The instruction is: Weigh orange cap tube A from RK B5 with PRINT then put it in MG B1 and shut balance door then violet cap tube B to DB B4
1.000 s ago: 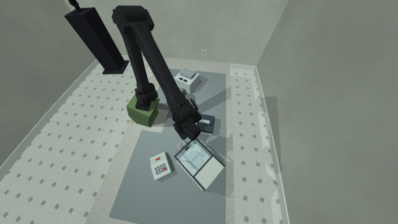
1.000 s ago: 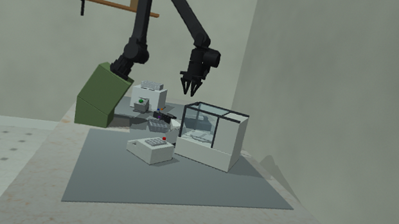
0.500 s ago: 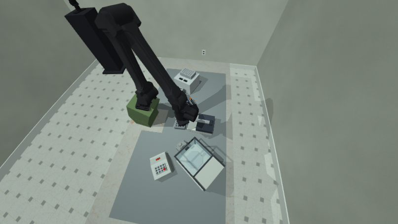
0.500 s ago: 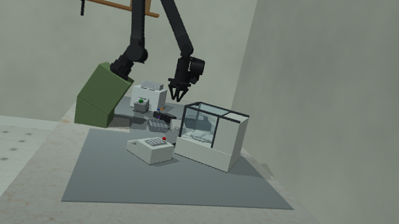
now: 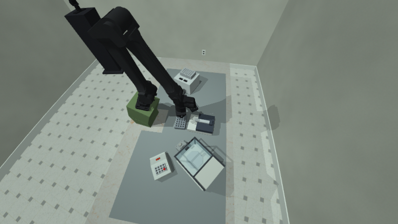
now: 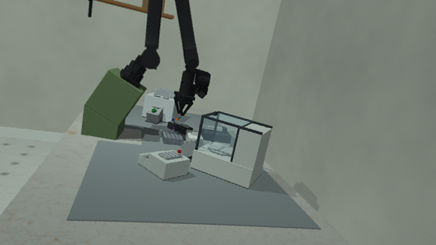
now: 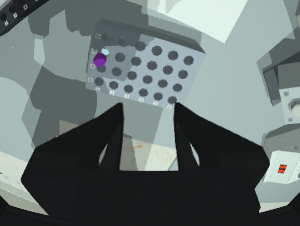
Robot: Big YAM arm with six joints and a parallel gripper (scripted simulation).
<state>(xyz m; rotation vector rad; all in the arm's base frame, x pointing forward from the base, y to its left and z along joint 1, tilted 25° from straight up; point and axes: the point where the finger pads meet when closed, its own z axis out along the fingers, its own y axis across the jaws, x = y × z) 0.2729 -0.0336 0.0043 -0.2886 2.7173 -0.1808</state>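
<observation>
My hand is 110 mm above the tube B, 50 mm to the right of it and 10 mm past it. From my hand the other things lie so: magnet block MG (180 mm to the left, 120 mm below, 60 mm ahead); then spectrophotometer SP (150 mm ahead, 70 mm below, 20 mm to the right); then tube rack RK (120 mm below, 20 mm behind, 10 mm to the left).
</observation>
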